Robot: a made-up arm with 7 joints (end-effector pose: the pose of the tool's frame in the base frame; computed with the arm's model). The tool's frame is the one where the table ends. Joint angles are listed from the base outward.
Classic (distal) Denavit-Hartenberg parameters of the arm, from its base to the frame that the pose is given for. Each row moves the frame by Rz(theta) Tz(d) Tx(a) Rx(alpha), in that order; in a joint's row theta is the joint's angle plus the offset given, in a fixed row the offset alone. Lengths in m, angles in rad.
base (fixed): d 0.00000  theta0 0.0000  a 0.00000  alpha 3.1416
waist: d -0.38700  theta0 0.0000  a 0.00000  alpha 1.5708
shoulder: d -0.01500  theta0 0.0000  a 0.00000  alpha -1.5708
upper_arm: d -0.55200  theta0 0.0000  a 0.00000  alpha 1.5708
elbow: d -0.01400  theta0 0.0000  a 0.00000  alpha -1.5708
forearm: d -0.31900  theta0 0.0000  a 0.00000  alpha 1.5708
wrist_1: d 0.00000  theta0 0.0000  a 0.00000  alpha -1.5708
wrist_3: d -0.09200  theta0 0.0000  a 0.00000  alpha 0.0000
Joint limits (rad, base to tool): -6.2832..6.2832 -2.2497..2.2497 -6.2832..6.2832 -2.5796..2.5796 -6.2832..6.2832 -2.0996..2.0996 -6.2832..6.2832
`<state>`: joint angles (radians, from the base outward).
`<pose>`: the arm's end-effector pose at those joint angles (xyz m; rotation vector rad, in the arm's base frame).
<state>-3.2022 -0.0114 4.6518 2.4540 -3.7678 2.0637 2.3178</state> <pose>-0.0303 -0.2161 0.7683 -2.2395 1.2833 -0.3614</pose>
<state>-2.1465 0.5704 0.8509 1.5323 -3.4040 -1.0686 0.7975</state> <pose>-0.0169 0.5506 0.6648 -0.1512 -0.2467 2.0885</pose>
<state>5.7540 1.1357 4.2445 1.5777 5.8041 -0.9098 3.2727</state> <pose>0.2616 0.5491 0.7611 1.8353 -0.0037 -0.2904</pose>
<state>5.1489 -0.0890 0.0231 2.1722 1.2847 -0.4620 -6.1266</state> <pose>0.1275 0.2792 0.7502 1.2230 0.2097 -0.2758</pose>
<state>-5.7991 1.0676 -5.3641 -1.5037 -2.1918 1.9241 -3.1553</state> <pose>0.4643 0.0378 0.7532 0.2076 -0.1714 1.3752</pose>
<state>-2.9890 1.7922 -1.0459 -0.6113 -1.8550 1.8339 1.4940</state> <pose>-0.7637 0.2626 0.3688 -1.4133 2.6026 0.6643</pose>
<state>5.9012 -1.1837 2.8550 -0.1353 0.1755 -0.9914 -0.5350</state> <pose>-0.7459 -0.2772 0.8405 -1.3986 2.7496 -0.1804</pose>
